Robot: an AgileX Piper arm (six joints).
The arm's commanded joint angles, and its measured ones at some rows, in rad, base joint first. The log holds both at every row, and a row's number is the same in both.
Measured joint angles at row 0:
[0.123 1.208 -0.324 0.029 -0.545 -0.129]
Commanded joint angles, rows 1 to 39:
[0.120 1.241 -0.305 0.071 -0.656 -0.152]
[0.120 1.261 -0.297 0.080 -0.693 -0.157]
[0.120 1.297 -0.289 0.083 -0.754 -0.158]
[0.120 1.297 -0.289 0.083 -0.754 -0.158]
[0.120 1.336 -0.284 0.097 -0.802 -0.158]
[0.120 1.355 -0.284 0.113 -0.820 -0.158]
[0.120 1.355 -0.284 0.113 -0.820 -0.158]
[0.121 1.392 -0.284 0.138 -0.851 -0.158]
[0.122 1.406 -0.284 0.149 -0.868 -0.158]
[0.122 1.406 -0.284 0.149 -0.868 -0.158]
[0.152 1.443 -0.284 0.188 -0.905 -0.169]
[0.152 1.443 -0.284 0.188 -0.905 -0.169]
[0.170 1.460 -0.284 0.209 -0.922 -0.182]
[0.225 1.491 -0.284 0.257 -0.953 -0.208]
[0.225 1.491 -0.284 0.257 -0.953 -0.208]
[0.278 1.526 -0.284 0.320 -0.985 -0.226]
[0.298 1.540 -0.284 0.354 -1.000 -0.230]
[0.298 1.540 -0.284 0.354 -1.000 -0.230]
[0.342 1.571 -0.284 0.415 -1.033 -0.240]
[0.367 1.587 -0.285 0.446 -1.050 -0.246]
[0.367 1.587 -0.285 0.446 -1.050 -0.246]
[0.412 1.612 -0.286 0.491 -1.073 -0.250]
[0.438 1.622 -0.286 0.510 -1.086 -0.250]
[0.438 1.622 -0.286 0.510 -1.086 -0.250]
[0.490 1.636 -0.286 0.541 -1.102 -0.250]
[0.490 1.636 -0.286 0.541 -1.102 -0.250]
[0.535 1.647 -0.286 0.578 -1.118 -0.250]
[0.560 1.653 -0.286 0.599 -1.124 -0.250]
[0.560 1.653 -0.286 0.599 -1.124 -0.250]
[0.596 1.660 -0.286 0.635 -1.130 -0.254]
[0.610 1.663 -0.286 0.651 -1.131 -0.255]
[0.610 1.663 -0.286 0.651 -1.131 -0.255]
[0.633 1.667 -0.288 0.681 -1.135 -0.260]
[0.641 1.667 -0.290 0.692 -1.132 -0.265]
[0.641 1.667 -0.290 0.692 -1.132 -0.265]
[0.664 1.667 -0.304 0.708 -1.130 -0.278]
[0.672 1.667 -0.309 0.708 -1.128 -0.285]
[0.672 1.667 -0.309 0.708 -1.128 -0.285]
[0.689 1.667 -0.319 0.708 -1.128 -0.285]
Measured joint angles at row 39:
[0.667 1.668 -0.301 0.704 -1.120 -0.266]
